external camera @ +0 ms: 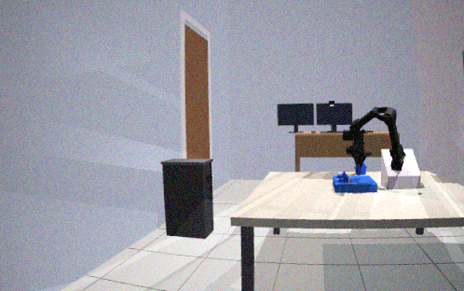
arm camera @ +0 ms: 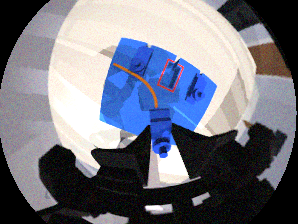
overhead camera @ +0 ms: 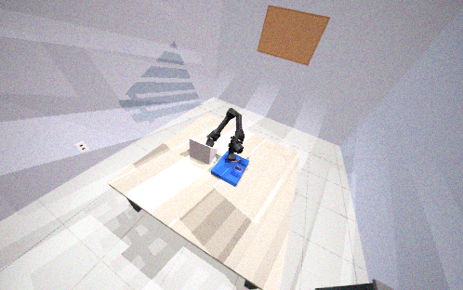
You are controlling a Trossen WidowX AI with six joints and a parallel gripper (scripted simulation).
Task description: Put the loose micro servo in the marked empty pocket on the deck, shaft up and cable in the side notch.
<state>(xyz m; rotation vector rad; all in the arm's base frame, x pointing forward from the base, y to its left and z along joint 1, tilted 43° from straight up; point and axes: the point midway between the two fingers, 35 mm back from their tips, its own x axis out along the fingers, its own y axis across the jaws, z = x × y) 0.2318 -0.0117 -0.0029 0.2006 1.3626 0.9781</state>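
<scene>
My gripper tip is now 1 cm past the blue deck and 10 cm above it.
</scene>
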